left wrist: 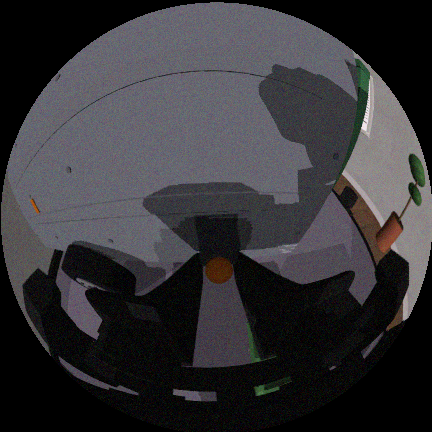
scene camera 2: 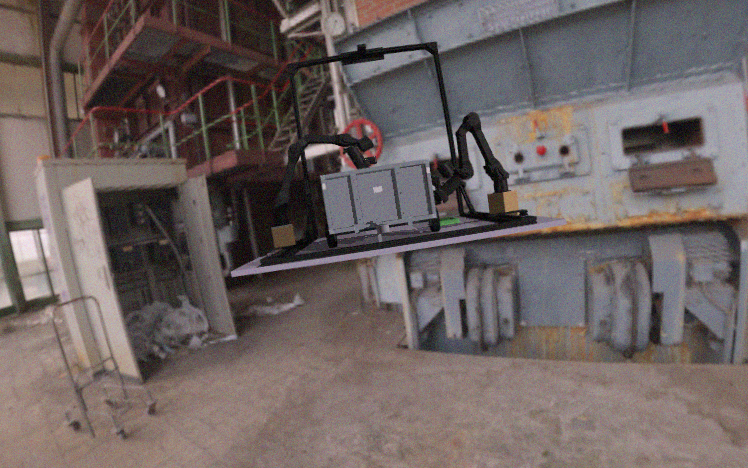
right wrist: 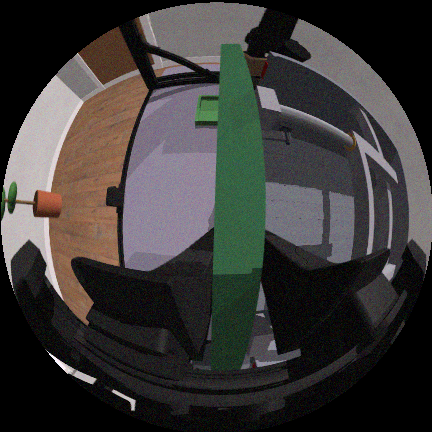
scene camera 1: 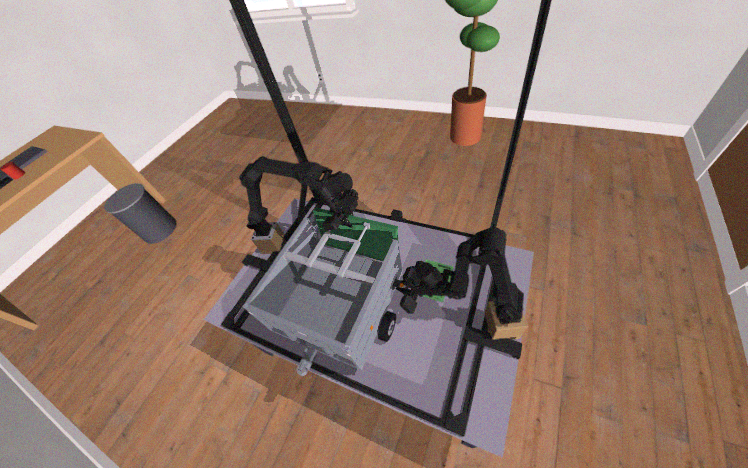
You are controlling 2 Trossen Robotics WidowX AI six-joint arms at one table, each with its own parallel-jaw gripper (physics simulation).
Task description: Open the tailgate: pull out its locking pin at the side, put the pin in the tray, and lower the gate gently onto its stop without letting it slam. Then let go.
Note:
I see my left gripper [scene camera 1: 397, 285], my right gripper [scene camera 1: 353, 225] and a green tailgate [right wrist: 239, 202].
My left gripper is seen too in the left wrist view [left wrist: 217, 257]. My right gripper is seen too in the right wrist view [right wrist: 236, 233]. The green tailgate also shows in the left wrist view [left wrist: 362, 89].

